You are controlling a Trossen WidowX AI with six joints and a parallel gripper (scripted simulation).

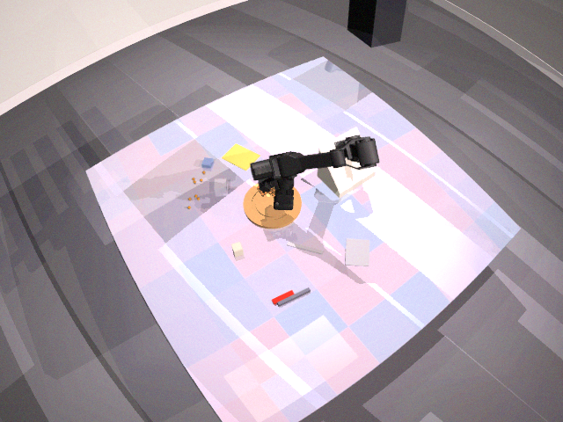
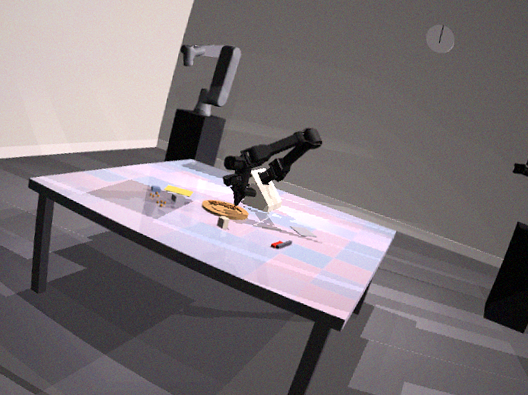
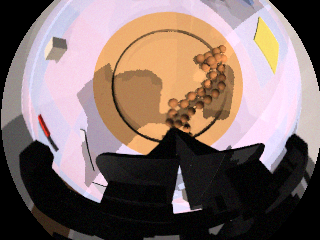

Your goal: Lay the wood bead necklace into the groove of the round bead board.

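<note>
The round bead board is 4 cm ahead of my gripper tip, 2 cm to the right of it and 2 cm below it. Round my gripper tip: cream cube 22 cm ahead, 9 cm to the left, 1 cm below; then white block 16 cm ahead, 18 cm to the right, 2 cm below; then thin rod 3 cm ahead, 18 cm to the left, 3 cm below.
</note>
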